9 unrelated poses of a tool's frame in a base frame.
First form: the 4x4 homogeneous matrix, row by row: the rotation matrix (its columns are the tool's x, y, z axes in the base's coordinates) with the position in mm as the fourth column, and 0 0 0 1 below. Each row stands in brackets.
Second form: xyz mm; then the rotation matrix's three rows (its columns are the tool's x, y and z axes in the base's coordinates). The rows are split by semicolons. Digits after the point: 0 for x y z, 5 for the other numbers.
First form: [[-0.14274, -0.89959, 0.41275, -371], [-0.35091, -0.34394, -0.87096, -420], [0.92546, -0.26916, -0.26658, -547], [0, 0, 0, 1]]
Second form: -371, -420, -547; -0.14274, -0.89959, 0.41275; -0.35091, -0.34394, -0.87096; 0.92546, -0.26916, -0.26658
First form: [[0.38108, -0.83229, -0.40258, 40], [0.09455, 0.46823, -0.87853, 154], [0.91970, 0.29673, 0.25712, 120], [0, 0, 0, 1]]
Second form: 40, 154, 120; 0.38108, -0.83229, -0.40258; 0.09455, 0.46823, -0.87853; 0.91970, 0.29673, 0.25712
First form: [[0.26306, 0.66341, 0.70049, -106], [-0.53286, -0.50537, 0.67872, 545], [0.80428, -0.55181, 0.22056, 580], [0, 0, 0, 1]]
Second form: -106, 545, 580; 0.26306, 0.66341, 0.70049; -0.53286, -0.50537, 0.67872; 0.80428, -0.55181, 0.22056
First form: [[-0.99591, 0.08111, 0.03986, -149], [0.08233, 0.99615, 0.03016, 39], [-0.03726, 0.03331, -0.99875, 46], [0, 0, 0, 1]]
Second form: -149, 39, 46; -0.99591, 0.08111, 0.03986; 0.08233, 0.99615, 0.03016; -0.03726, 0.03331, -0.99875
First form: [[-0.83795, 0.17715, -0.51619, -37], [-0.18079, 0.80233, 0.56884, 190], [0.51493, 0.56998, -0.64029, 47], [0, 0, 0, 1]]
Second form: -37, 190, 47; -0.83795, 0.17715, -0.51619; -0.18079, 0.80233, 0.56884; 0.51493, 0.56998, -0.64029
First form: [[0.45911, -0.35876, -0.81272, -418], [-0.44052, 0.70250, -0.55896, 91], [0.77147, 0.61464, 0.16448, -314], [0, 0, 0, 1]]
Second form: -418, 91, -314; 0.45911, -0.35876, -0.81272; -0.44052, 0.70250, -0.55896; 0.77147, 0.61464, 0.16448
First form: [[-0.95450, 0.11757, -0.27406, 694], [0.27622, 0.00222, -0.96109, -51], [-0.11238, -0.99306, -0.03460, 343], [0, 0, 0, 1]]
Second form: 694, -51, 343; -0.95450, 0.11757, -0.27406; 0.27622, 0.00222, -0.96109; -0.11238, -0.99306, -0.03460
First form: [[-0.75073, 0.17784, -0.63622, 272], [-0.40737, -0.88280, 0.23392, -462], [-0.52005, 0.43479, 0.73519, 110], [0, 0, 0, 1]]
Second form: 272, -462, 110; -0.75073, 0.17784, -0.63622; -0.40737, -0.88280, 0.23392; -0.52005, 0.43479, 0.73519
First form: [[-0.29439, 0.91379, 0.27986, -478], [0.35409, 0.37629, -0.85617, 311], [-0.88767, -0.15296, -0.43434, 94], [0, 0, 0, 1]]
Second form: -478, 311, 94; -0.29439, 0.91379, 0.27986; 0.35409, 0.37629, -0.85617; -0.88767, -0.15296, -0.43434
